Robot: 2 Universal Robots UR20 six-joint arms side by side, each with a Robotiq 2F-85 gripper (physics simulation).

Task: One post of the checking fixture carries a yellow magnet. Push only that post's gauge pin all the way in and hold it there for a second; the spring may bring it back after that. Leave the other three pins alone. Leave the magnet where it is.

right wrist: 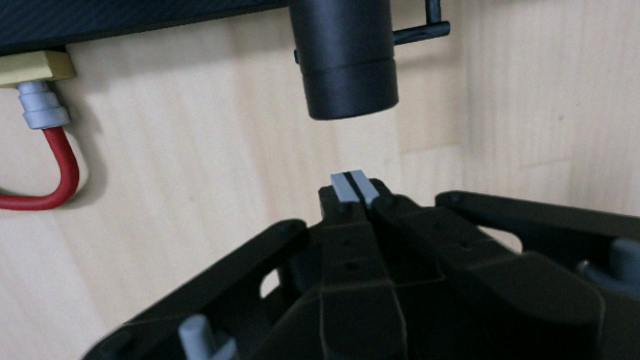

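Note:
A black cylinder (347, 55), the outer end of a gauge pin unit, comes in from the top middle of the right wrist view, its round end toward my gripper. My right gripper (347, 192) is shut and empty, its two grey fingertip pads together. In the view the tips lie below the cylinder's end, with bare wood showing between them. The dark fixture plate (125, 17) shows in part at the top left. The yellow magnet, the other pins and my left gripper do not show in this view.
A pale yellow block (37, 68) with a grey plug (44, 106) and a curved red cable (65, 165) sits at the plate's edge on the left. A thin black rod with a bent end (421, 33) sticks out right of the cylinder. A light wooden surface (175, 150) lies underneath.

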